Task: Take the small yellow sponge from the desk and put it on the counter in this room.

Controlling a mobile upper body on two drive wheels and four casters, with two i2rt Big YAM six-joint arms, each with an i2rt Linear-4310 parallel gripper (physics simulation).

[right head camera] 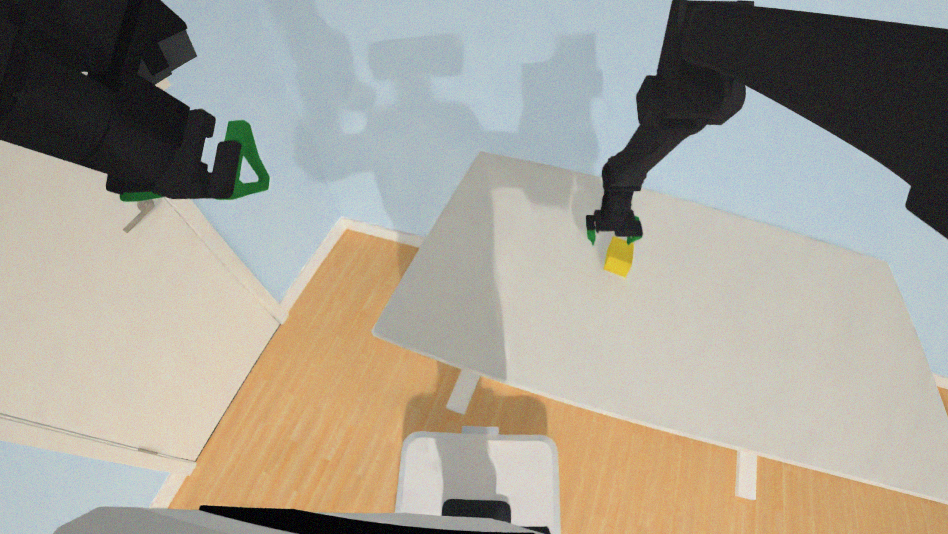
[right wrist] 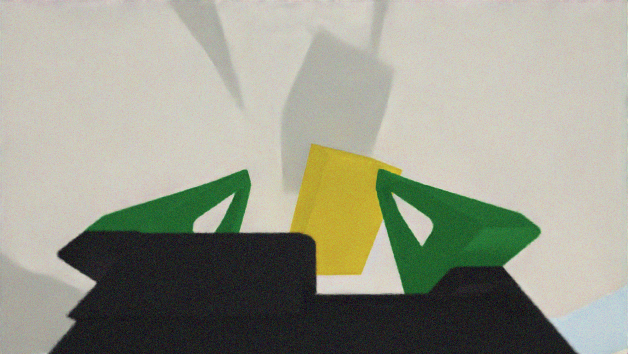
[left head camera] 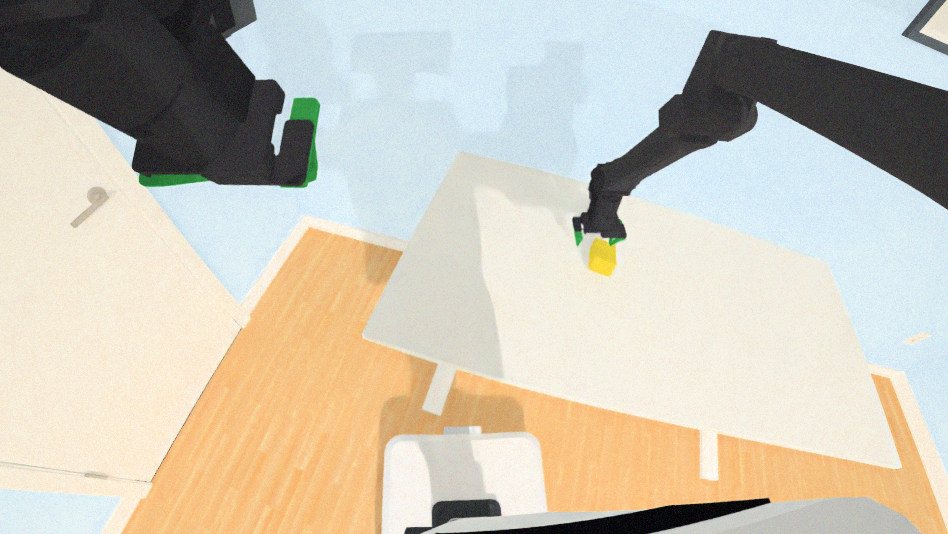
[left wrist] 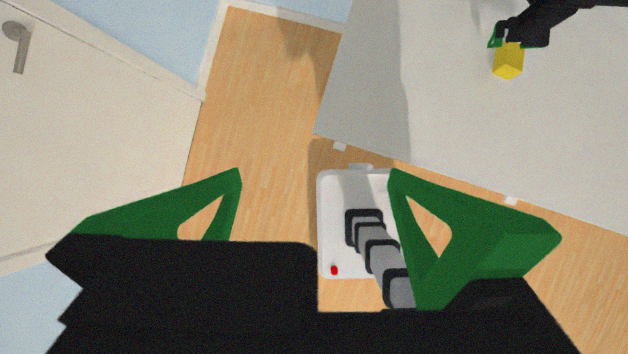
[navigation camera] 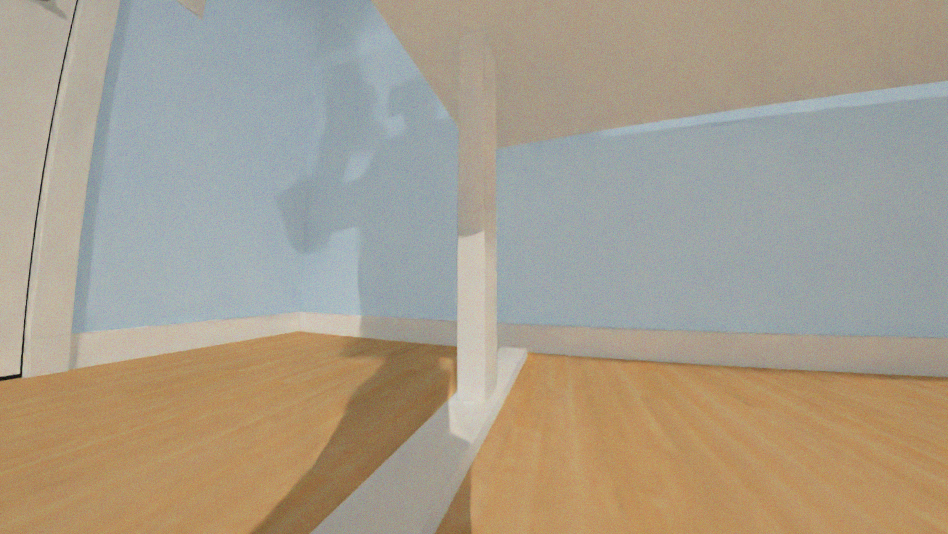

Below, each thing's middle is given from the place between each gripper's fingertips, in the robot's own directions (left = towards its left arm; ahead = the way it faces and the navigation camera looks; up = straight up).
The small yellow sponge (right head camera: 619, 256) is 320 mm ahead of my left hand, 600 mm to the right of it and 530 mm below it.
Now: the small yellow sponge 40 mm behind my right hand and 20 mm to the right of it.
